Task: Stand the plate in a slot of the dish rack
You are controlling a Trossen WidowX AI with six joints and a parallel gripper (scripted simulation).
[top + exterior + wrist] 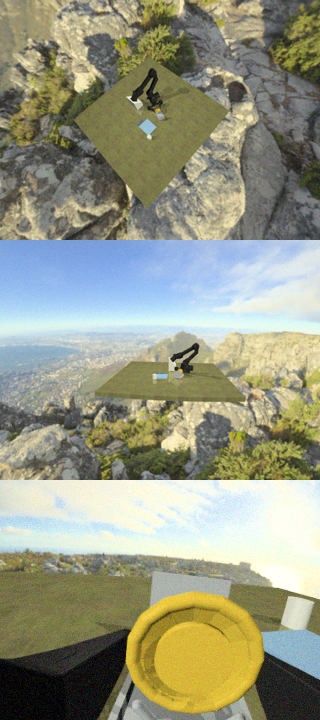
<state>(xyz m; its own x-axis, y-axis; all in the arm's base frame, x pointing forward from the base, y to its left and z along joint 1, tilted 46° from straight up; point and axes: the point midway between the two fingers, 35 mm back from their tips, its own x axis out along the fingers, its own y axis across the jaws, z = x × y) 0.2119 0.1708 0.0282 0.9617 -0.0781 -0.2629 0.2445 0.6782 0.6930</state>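
Now: gripper tip 1 cm past the yellow plate. From my gripper tip the other things lie so: light blue mat: 5 cm ahead, 20 cm to the right, 5 cm below; then grey dish rack: 2 cm ahead, 1 cm to the right, 3 cm below; then blue spoon: 5 cm behind, 24 cm to the right, 5 cm below.
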